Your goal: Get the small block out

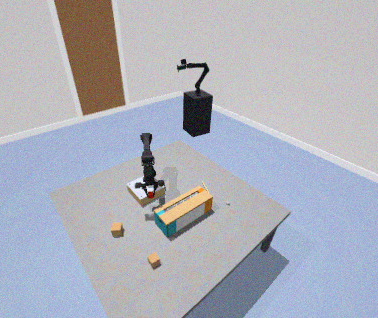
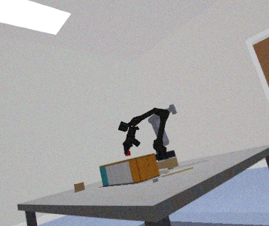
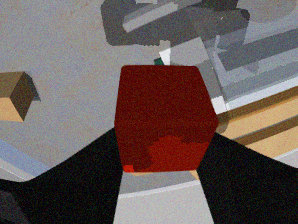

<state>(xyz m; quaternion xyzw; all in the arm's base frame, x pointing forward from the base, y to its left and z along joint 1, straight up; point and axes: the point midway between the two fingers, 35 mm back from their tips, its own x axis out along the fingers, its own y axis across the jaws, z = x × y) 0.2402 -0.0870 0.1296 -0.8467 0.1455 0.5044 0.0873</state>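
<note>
My gripper tip is 2 cm past the dark red block and 1 cm to the right of it. Also, from my gripper tip: box (18 cm to the left, 11 cm below, 8 cm ahead); then thin stick (47 cm to the left, 17 cm below, 2 cm behind).
</note>
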